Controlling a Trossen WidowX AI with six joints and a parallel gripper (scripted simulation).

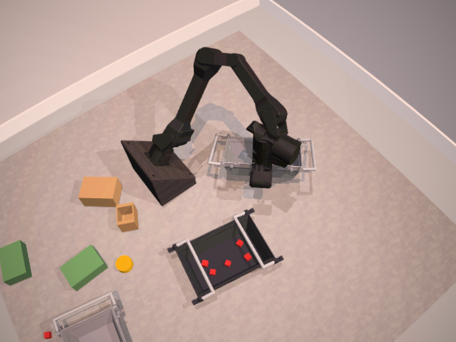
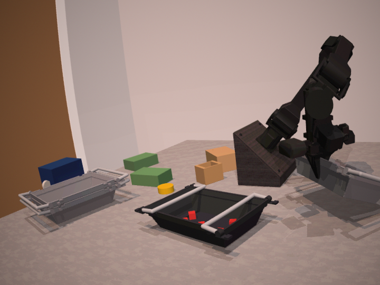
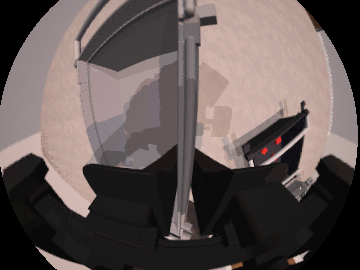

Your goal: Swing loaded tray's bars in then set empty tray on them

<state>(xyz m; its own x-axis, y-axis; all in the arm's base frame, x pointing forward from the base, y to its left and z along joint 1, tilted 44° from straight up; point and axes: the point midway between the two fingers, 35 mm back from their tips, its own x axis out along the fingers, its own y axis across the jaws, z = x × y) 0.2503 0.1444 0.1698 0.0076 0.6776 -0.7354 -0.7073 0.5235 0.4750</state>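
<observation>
My gripper tip is now 5 cm past the grey translucent tray and 5 cm to the right of it. From my gripper tip the other things lie so: yellow disc 7 cm behind, 49 cm to the right, 8 cm below; red cube 3 cm behind, 80 cm to the right, 8 cm below.
</observation>
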